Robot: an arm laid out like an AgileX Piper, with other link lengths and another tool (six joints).
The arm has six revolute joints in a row. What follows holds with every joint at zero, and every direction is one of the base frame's.
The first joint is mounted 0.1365 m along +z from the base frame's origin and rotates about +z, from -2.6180 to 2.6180 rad.
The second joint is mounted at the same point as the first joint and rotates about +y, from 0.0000 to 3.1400 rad.
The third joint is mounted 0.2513 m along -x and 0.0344 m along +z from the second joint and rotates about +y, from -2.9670 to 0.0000 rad.
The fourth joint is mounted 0.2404 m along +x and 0.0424 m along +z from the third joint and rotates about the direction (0.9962, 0, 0.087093), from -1.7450 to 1.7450 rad.
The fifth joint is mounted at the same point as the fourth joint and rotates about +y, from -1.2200 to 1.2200 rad.
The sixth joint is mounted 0.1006 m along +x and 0.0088 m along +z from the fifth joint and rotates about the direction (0.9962, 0, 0.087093), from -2.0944 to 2.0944 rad.
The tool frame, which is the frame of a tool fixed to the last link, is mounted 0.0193 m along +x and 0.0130 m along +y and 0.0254 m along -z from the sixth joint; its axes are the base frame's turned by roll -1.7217, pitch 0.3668 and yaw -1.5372 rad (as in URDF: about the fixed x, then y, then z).
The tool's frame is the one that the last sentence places.
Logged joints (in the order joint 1, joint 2, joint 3, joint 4, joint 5, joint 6), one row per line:
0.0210, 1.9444, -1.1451, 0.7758, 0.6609, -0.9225
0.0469, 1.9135, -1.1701, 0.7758, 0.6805, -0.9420
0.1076, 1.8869, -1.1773, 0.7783, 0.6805, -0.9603
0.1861, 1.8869, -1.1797, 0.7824, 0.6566, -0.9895
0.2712, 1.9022, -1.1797, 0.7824, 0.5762, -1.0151
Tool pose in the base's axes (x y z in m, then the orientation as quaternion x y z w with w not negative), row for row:
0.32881, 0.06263, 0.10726, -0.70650, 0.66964, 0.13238, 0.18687
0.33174, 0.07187, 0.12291, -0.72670, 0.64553, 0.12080, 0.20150
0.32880, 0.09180, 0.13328, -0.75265, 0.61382, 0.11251, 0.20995
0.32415, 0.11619, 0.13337, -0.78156, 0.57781, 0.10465, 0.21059
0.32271, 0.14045, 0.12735, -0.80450, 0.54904, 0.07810, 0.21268
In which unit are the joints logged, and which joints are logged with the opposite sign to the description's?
The joints are logged in radians. Opposite sign: none.
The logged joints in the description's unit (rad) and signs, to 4 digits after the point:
0.0210, 1.9444, -1.1451, 0.7758, 0.6609, -0.9225
0.0469, 1.9135, -1.1701, 0.7758, 0.6805, -0.9420
0.1076, 1.8869, -1.1773, 0.7783, 0.6805, -0.9603
0.1861, 1.8869, -1.1797, 0.7824, 0.6566, -0.9895
0.2712, 1.9022, -1.1797, 0.7824, 0.5762, -1.0151

